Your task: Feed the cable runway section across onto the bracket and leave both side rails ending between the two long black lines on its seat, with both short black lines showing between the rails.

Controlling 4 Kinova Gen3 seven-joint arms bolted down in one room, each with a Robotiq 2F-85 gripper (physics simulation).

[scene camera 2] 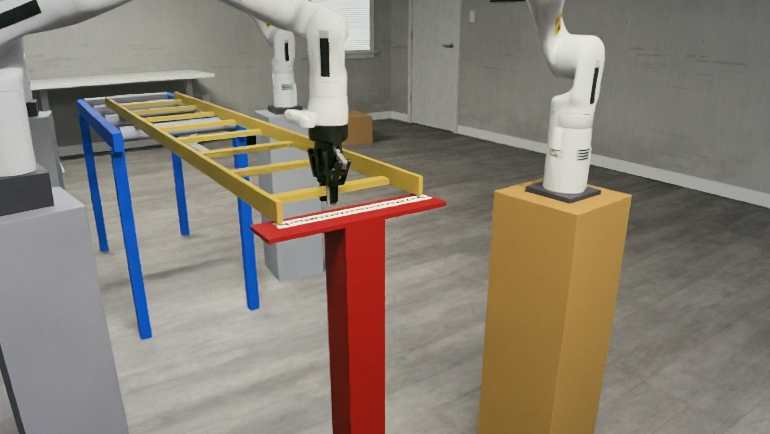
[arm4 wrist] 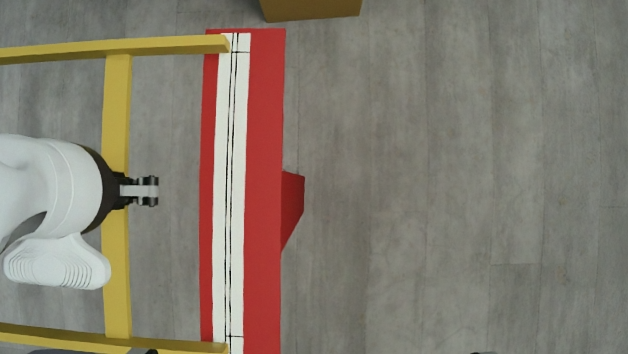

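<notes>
The yellow runway section [arm4 wrist: 117, 90] [scene camera 2: 215, 180] lies with its front rail ends at the white strip on the red bracket seat [arm4 wrist: 265, 150] [scene camera 2: 301, 230]. In the wrist view the upper rail end stops just left of the long black lines; the lower one seems to end between them. The lower short line shows between the rails; the upper is about level with its rail's inner face. In scene camera 2 the middle arm's gripper [scene camera 2: 331, 198] seems shut on the front rung; one finger shows in front. Arm4's open fingertips [arm4 wrist: 313, 352] show at the bottom edge, wide apart.
The runway's rear lies on a blue roller stand [scene camera 2: 119, 215]. An arm on an orange pedestal [scene camera 2: 531, 301] stands at the right. Grey pedestals [scene camera 2: 48, 301] [scene camera 2: 293, 253] stand at the left and behind the runway. A white table [scene camera 2: 124, 79] and a brown box [scene camera 2: 360, 129] are farther back.
</notes>
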